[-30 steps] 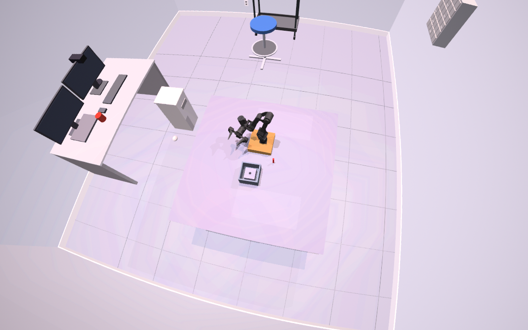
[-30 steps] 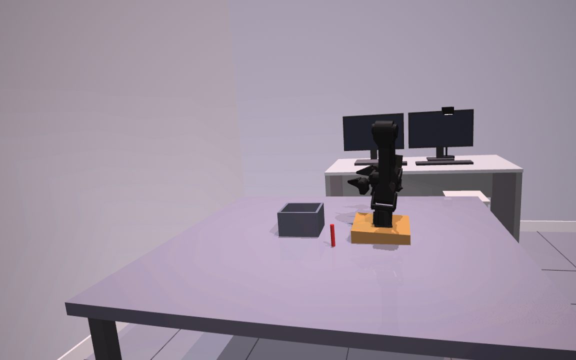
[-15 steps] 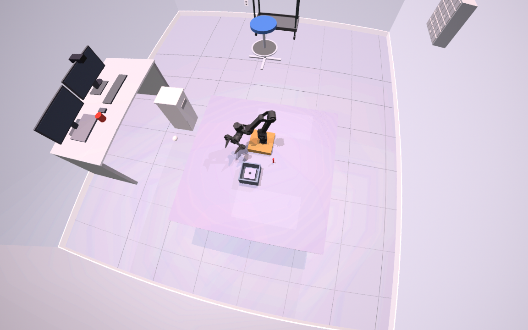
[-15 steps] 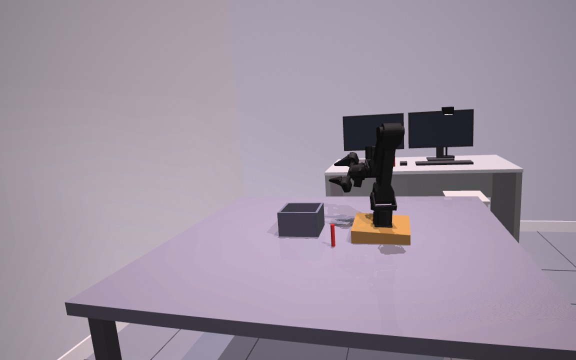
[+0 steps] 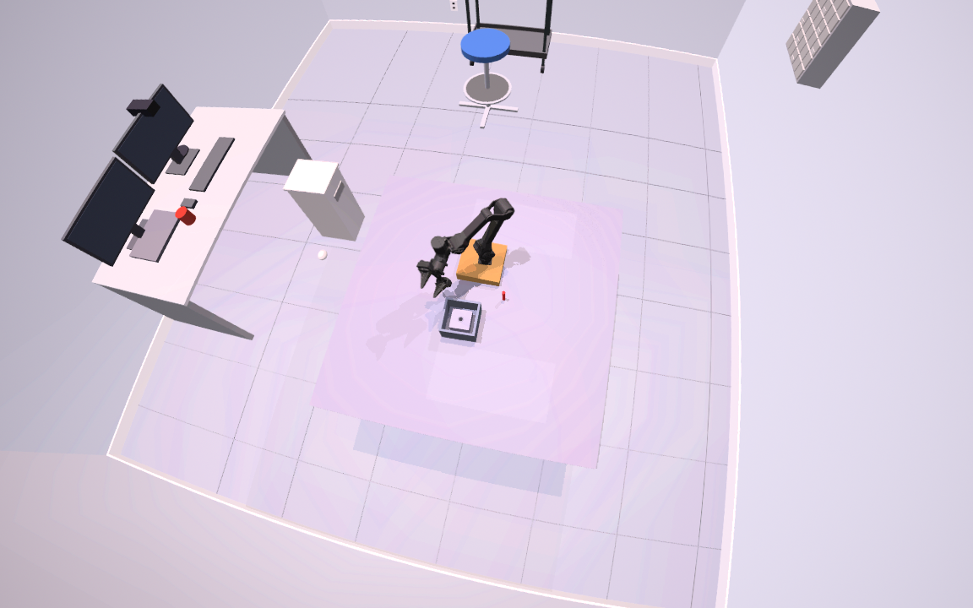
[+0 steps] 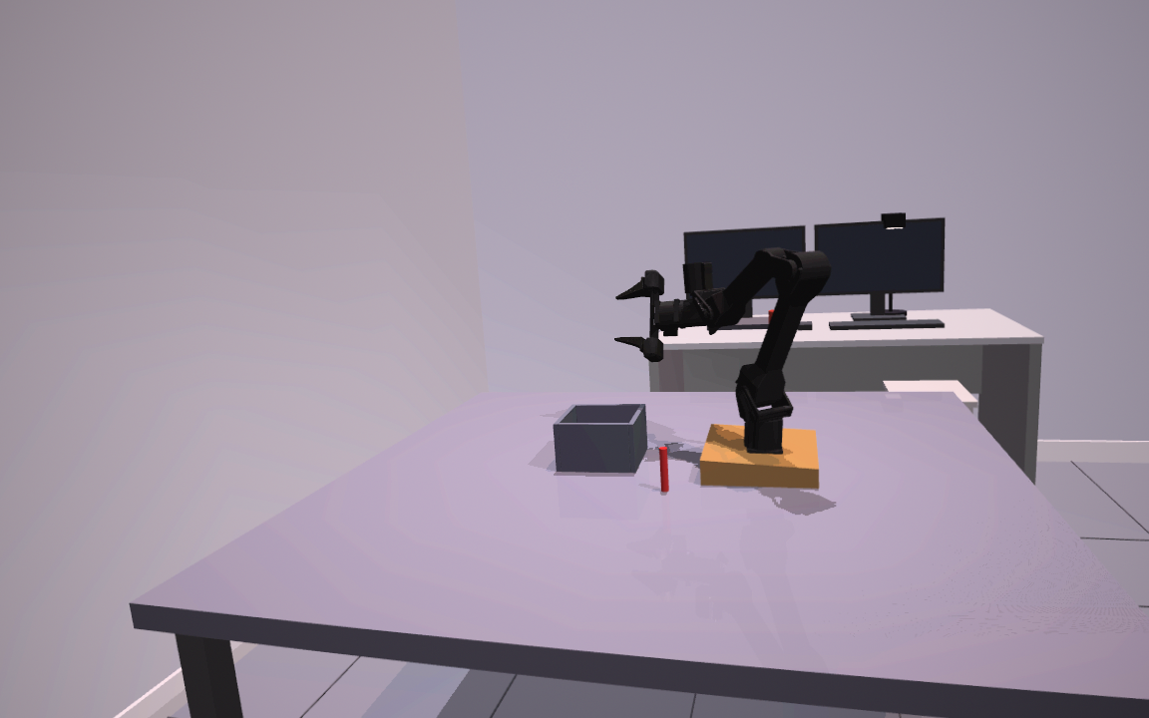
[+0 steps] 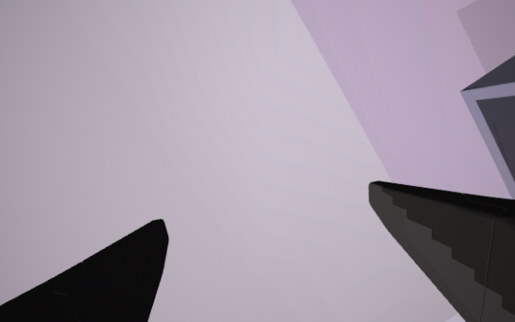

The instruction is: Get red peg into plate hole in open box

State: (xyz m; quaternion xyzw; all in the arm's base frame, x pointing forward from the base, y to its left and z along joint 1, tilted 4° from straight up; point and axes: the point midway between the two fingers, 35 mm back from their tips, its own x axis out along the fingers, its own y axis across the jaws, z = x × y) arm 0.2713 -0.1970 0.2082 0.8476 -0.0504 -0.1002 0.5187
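The red peg lies 300 mm to the left of my gripper tip, 240 mm below it and 110 mm behind it. From my gripper tip the other things lie so: dark box: 250 mm below, 120 mm to the left, 30 mm ahead; then pale plate: 230 mm below, 120 mm to the left, 30 mm ahead.
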